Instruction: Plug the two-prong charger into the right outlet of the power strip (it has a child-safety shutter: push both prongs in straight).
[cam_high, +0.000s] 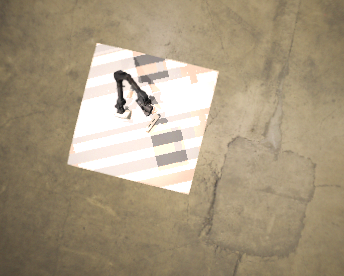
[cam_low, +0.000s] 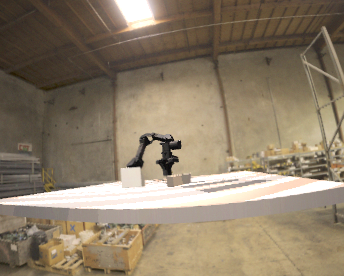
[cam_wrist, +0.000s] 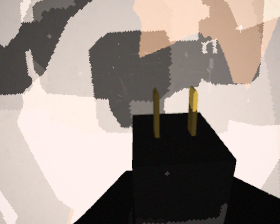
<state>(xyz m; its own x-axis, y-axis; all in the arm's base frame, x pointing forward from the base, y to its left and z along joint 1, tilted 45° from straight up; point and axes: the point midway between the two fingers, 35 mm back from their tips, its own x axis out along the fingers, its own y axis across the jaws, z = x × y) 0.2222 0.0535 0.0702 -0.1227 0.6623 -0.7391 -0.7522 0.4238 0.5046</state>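
Now: gripper tip 1 cm short of the two-prong charger, 1 cm to the right of it and 1 cm below it.
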